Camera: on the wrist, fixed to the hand. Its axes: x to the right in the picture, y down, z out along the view.
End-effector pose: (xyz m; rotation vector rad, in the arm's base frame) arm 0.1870 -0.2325 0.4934 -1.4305 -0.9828 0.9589
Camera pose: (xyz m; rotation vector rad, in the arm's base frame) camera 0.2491 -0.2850 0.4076 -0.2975 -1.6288 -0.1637
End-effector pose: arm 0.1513 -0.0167 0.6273 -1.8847 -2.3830 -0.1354
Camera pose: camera 0.2486 -0.0299 0.6933 -0.3072 3.1170 0.1441
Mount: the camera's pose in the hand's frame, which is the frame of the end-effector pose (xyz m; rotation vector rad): -0.0262 0.0921 -0.0694 0.0248 -0.0431 -1.5354
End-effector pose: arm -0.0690 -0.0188 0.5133 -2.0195 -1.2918 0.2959
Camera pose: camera 0.0201 -0.0948 0.4971 -0.5449 -2.3701 -0.3743
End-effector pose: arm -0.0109 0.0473 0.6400 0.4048 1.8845 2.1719
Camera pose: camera -0.0111 -0.0392 0.7207 -0.7661 1.3048 1.0193
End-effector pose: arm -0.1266 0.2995 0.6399 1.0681 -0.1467 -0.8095
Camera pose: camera -0.0644 0.3879 0.6879 1.0760 0.7322 -2.1849
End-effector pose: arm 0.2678 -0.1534 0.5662 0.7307 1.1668 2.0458
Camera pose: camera 0.2084 -0.2443 0.6130 -0.1938 1.1153 0.6946
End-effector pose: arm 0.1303 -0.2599 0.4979 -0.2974 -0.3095 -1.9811
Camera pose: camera 0.2200 -0.2993 0.4316 0.0275 0.5580 2.6881
